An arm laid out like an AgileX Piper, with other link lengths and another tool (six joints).
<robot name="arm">
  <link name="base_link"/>
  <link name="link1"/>
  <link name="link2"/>
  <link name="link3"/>
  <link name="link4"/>
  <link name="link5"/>
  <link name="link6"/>
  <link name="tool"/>
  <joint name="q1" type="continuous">
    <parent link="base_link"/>
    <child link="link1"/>
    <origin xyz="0 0 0.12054"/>
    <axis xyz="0 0 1"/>
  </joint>
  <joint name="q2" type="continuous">
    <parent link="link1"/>
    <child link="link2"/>
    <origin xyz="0 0 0"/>
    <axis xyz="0 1 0"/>
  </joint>
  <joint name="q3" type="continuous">
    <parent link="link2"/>
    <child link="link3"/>
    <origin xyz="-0.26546 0 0.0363"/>
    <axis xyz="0 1 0"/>
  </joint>
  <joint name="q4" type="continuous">
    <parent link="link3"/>
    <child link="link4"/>
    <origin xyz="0.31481 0 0.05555"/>
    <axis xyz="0.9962 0 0.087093"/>
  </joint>
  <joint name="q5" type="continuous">
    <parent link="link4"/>
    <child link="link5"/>
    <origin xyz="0 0 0"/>
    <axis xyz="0 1 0"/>
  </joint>
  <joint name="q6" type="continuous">
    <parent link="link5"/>
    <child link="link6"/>
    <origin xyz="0.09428 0 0.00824"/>
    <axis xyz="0.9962 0 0.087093"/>
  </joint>
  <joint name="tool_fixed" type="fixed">
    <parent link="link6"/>
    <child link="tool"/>
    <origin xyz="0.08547 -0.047 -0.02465" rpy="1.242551 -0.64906 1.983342"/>
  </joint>
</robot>
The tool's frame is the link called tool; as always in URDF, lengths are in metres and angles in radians. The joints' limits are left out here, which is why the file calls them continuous.
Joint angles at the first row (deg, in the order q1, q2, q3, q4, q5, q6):
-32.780 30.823 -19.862 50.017 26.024 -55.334
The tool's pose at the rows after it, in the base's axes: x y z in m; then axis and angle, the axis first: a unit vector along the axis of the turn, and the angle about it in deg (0 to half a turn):
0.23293, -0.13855, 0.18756, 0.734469, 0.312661, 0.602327, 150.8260
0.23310, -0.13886, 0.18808, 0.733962, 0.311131, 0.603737, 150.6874
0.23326, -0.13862, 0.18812, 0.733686, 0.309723, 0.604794, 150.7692
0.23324, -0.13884, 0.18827, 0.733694, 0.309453, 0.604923, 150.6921
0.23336, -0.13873, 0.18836, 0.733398, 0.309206, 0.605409, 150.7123
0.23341, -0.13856, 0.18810, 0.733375, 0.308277, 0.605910, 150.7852
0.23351, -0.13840, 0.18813, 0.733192, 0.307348, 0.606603, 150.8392
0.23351, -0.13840, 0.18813, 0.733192, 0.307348, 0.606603, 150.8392
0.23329, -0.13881, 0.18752, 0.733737, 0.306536, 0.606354, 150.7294
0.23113, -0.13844, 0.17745, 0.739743, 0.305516, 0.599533, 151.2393
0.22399, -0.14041, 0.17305, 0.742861, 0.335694, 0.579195, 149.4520
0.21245, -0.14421, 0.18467, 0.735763, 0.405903, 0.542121, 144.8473
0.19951, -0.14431, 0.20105, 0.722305, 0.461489, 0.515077, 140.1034
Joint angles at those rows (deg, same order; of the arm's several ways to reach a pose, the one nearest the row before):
-32.780 30.823 -19.776 50.171 25.160 -55.758
-32.780 30.822 -19.775 50.447 24.946 -55.881
-32.779 30.822 -19.776 50.657 24.945 -55.877
-32.780 30.824 -19.777 50.661 24.862 -55.881
-32.776 30.823 -19.776 50.795 24.860 -55.961
-32.780 30.825 -19.743 50.938 24.861 -55.971
-32.780 30.823 -19.743 51.074 24.862 -55.965
-32.780 30.823 -19.743 51.074 24.862 -55.965
-32.780 30.824 -19.629 51.077 24.660 -55.968
-32.778 30.824 -18.379 50.847 24.416 -55.966
-32.782 28.900 -16.867 46.440 24.558 -55.970
-32.779 24.432 -16.247 36.934 26.320 -55.965
-32.776 18.423 -15.569 29.423 28.586 -55.960

